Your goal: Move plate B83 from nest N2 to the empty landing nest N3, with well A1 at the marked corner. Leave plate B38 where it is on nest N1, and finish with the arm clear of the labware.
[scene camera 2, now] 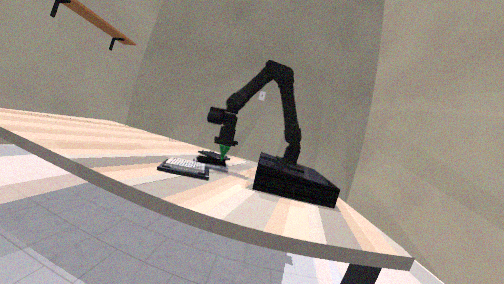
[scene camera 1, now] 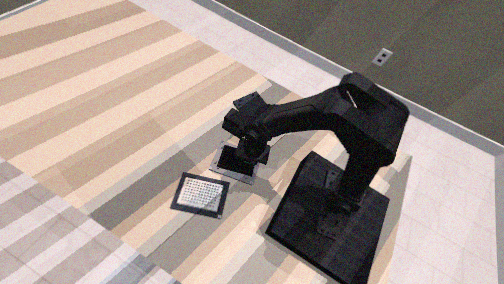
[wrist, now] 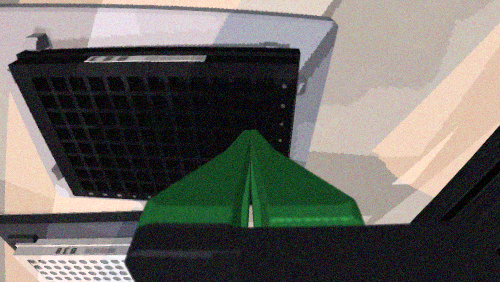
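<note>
Black plate B83 (scene camera 1: 233,158) (scene camera 2: 210,160) (wrist: 150,120) sits on the light grey nest (scene camera 1: 239,176) (scene camera 2: 228,169) (wrist: 315,55), among its corner posts. Its label is upside down in the wrist view and too dark to read. White plate B38 (scene camera 1: 200,193) (scene camera 2: 184,164) (wrist: 82,267) sits on a dark nest (scene camera 1: 176,206) (scene camera 2: 199,175) (wrist: 60,218). A second dark nest (scene camera 2: 206,153) shows behind B83, partly hidden; the arm hides it in the first scene view. My gripper (scene camera 2: 223,159) (wrist: 250,141) is shut and empty, its green fingertips over B83's lettered right side. Tip contact is unclear.
The arm's black base block (scene camera 1: 327,220) (scene camera 2: 295,182) stands to the right of the nests. The upper arm reaches over the table from it. The table's front edge (scene camera 2: 200,215) runs below the nests, and a wall shelf (scene camera 2: 95,20) hangs at upper left.
</note>
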